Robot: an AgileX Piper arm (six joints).
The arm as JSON. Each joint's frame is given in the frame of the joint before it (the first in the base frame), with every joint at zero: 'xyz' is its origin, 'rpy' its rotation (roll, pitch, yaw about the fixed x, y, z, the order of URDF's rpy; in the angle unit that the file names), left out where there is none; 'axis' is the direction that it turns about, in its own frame. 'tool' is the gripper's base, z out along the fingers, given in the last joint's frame.
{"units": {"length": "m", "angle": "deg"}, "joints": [
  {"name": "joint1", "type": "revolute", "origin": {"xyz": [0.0, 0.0, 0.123]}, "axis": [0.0, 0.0, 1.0]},
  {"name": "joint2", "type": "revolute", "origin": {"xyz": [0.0, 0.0, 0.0]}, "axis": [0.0, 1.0, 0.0]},
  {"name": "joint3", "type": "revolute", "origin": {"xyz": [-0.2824, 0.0, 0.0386]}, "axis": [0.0, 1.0, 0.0]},
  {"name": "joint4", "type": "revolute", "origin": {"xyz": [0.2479, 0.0, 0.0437]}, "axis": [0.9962, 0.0, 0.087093]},
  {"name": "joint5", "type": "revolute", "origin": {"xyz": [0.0, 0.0, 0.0]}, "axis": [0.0, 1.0, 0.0]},
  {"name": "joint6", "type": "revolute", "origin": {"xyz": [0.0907, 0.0, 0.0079]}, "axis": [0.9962, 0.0, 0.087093]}
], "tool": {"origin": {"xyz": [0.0, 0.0, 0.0], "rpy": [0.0, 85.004, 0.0]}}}
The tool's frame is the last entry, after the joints.
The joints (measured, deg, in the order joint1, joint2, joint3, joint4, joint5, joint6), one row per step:
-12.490, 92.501, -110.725, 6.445, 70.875, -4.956
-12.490, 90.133, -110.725, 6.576, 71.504, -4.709
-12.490, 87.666, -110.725, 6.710, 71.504, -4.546
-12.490, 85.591, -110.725, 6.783, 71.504, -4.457
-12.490, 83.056, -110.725, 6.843, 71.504, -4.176
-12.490, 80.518, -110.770, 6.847, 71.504, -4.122
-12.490, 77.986, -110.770, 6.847, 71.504, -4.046
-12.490, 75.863, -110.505, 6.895, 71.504, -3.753
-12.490, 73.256, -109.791, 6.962, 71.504, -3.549
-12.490, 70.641, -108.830, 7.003, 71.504, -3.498
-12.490, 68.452, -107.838, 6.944, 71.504, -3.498
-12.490, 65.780, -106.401, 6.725, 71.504, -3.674
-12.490, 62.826, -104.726, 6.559, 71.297, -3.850
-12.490, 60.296, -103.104, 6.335, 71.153, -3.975
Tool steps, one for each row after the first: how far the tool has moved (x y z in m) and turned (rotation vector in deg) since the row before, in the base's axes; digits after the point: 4 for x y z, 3 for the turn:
-0.0144, 0.0034, 0.0128, -0.119, -1.732, -0.060
-0.0148, 0.0035, 0.0134, -0.300, -2.442, -0.053
-0.0129, 0.0030, 0.0108, -0.320, -2.044, -0.024
-0.0162, 0.0037, 0.0125, -0.283, -2.501, -0.148
-0.0169, 0.0037, 0.0120, -0.512, -2.526, -0.030
-0.0172, 0.0038, 0.0110, -0.485, -2.477, -0.043
-0.0142, 0.0032, 0.0074, -0.119, -1.843, -0.127
-0.0168, 0.0038, 0.0067, -0.185, -1.874, -0.060
-0.0165, 0.0037, 0.0049, -0.284, -1.625, 0.003
-0.0134, 0.0029, 0.0027, -0.300, -1.159, -0.041
-0.0158, 0.0032, 0.0017, -0.576, -1.158, -0.077
-0.0170, 0.0035, 0.0011, -0.575, -1.413, -0.062
-0.0140, 0.0027, -0.0005, -0.478, -0.984, -0.126

